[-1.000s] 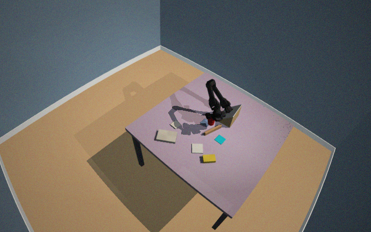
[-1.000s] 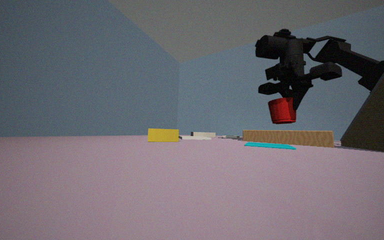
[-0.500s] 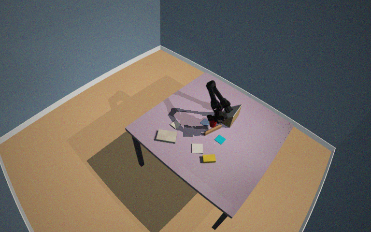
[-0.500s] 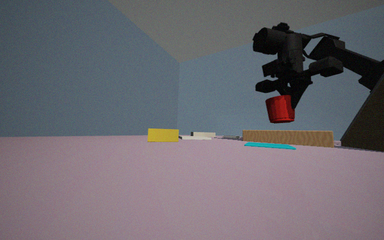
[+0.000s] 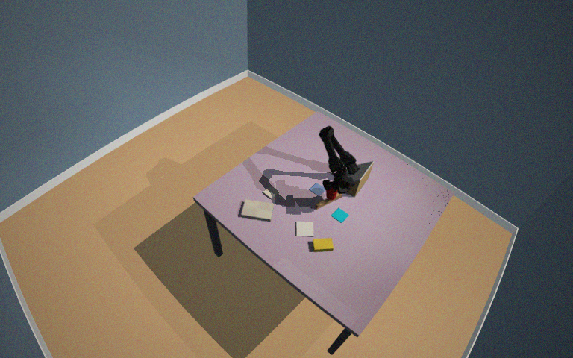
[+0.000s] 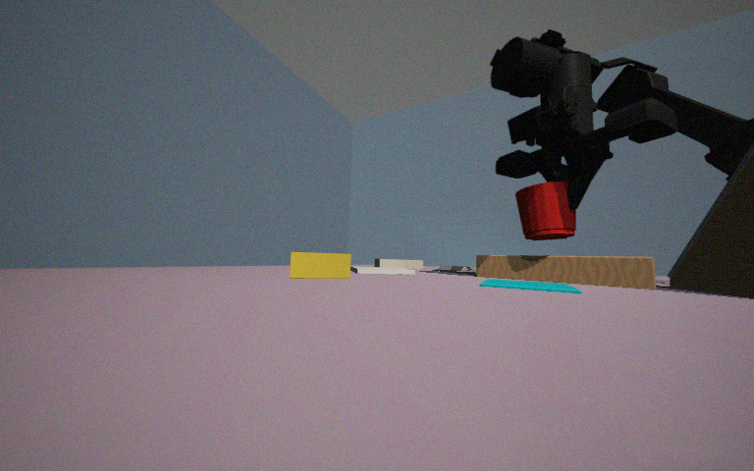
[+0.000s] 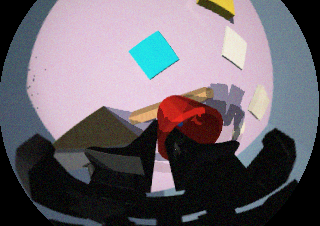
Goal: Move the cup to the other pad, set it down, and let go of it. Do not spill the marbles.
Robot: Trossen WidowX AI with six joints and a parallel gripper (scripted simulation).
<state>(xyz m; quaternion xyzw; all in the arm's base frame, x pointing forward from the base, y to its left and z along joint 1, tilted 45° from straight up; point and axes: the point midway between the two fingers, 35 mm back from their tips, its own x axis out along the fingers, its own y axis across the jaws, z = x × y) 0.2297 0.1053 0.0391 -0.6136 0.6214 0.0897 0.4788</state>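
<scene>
Right now the cyan pad is 5 cm ahead of my gripper tip, 10 cm to the left of it and 11 cm below it. Round my gripper tip: low wooden bar: 2 cm ahead, 2 cm to the right, 9 cm below; then pale blue pad: 14 cm to the right, 11 cm below; then red cup: 3 cm ahead, 2 cm to the right.
</scene>
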